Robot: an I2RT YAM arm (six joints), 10 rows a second.
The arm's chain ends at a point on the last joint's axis. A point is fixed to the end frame.
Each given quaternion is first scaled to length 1.
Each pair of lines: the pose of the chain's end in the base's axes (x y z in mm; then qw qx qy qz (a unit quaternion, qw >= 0)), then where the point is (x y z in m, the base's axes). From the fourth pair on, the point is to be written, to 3 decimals.
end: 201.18 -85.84 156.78 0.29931 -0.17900 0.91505 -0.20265
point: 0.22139 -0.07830 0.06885
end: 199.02 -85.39 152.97 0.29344 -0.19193 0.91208 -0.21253
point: 0.21819 -0.08009 0.06465
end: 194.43 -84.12 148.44 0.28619 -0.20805 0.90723 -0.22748
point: 0.21251 -0.08214 0.05975
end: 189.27 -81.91 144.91 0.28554 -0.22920 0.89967 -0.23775
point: 0.207 -0.082 0.056
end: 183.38 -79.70 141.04 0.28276 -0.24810 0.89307 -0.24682
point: 0.201 -0.082 0.052
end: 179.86 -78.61 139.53 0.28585 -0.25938 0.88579 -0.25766
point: 0.198 -0.083 0.051
